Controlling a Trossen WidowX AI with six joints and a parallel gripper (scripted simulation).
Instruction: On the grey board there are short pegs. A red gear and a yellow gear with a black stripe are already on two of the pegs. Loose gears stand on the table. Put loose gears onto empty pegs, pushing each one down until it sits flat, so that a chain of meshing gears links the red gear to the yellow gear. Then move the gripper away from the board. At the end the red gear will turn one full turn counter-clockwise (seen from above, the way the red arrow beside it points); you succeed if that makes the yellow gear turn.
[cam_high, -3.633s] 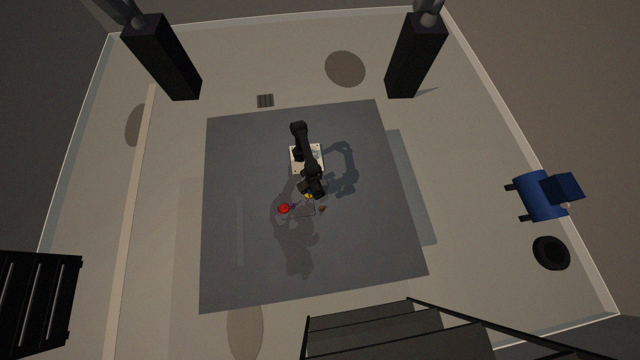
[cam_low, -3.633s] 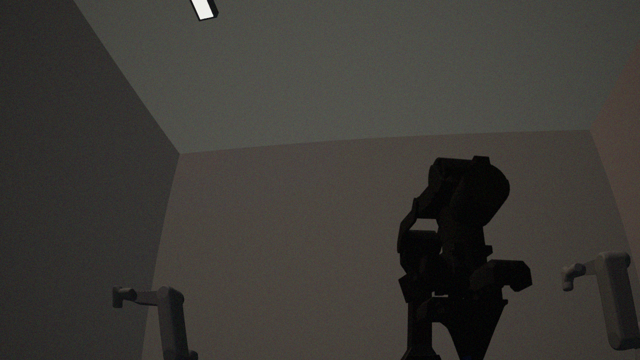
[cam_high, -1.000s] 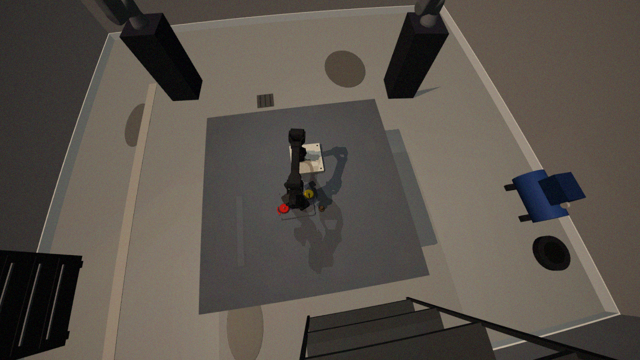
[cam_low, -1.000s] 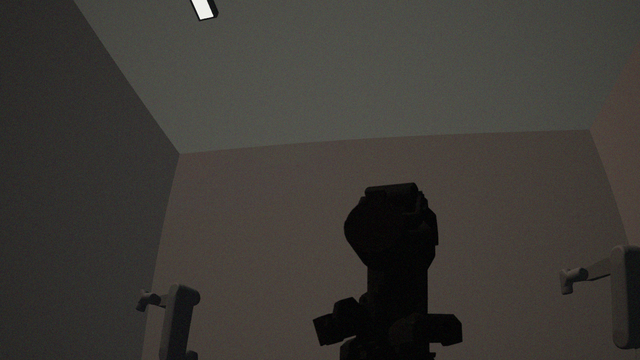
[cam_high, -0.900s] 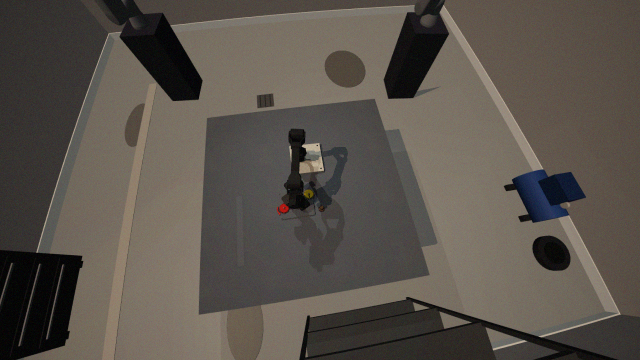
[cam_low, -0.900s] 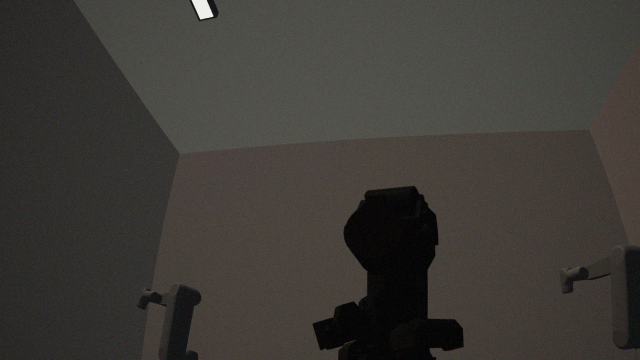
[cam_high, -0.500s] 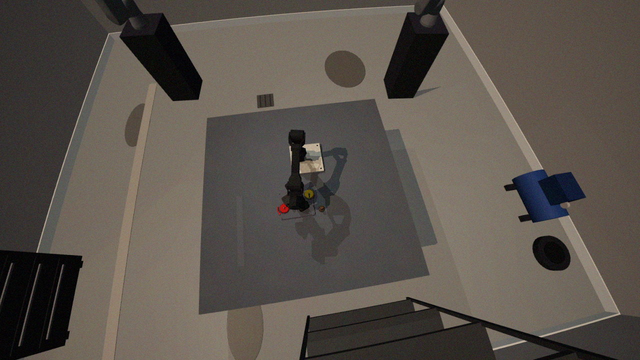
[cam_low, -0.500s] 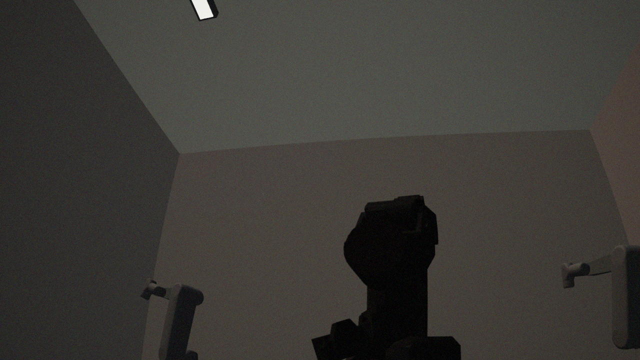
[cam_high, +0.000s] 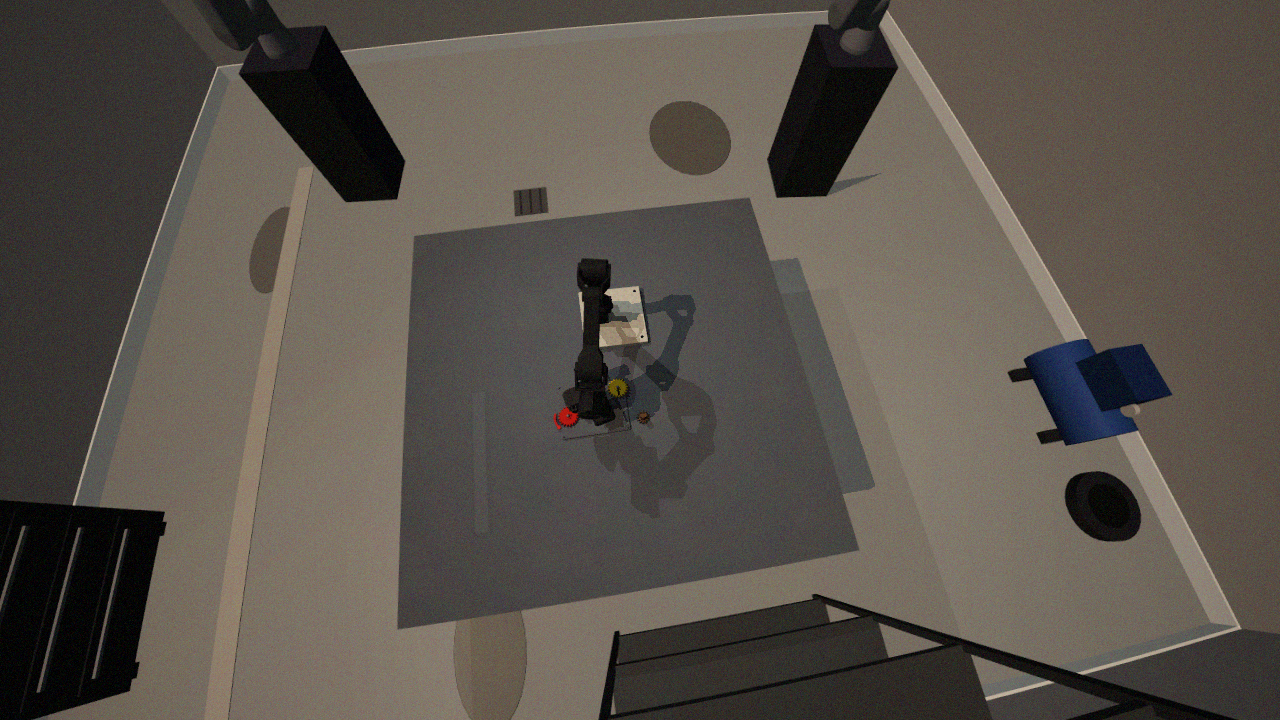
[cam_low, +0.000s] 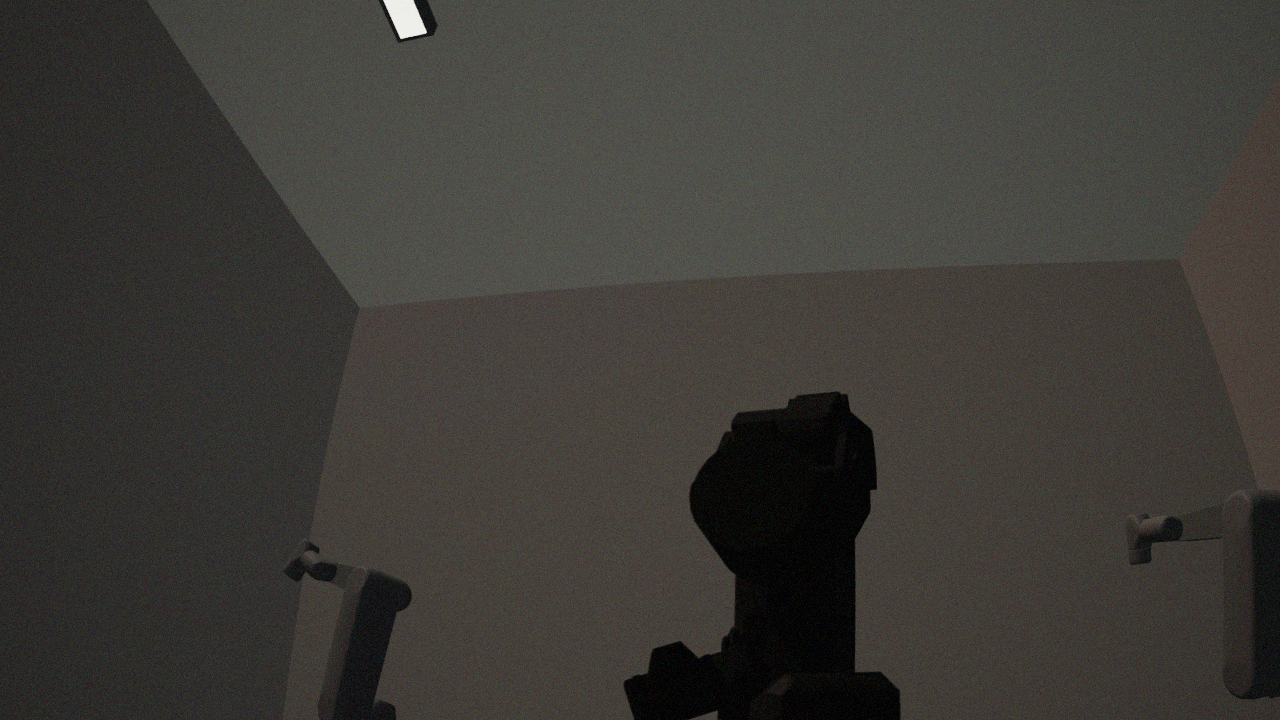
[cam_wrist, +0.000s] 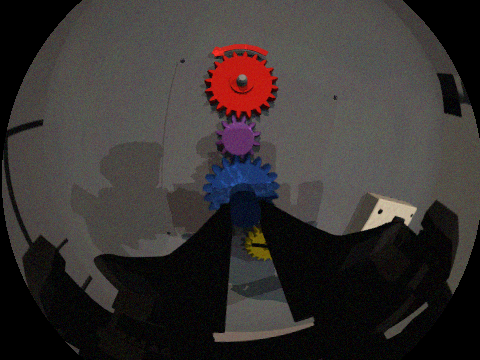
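Now: gripper tip 2 cm short of the purple gear, 4 cm to the left of it and 3 cm above it. Also, from my gripper tip: blue gear 1 cm below; then yellow gear 6 cm behind, 7 cm to the left, 4 cm below; then red gear 3 cm ahead, 9 cm to the right, 4 cm below.
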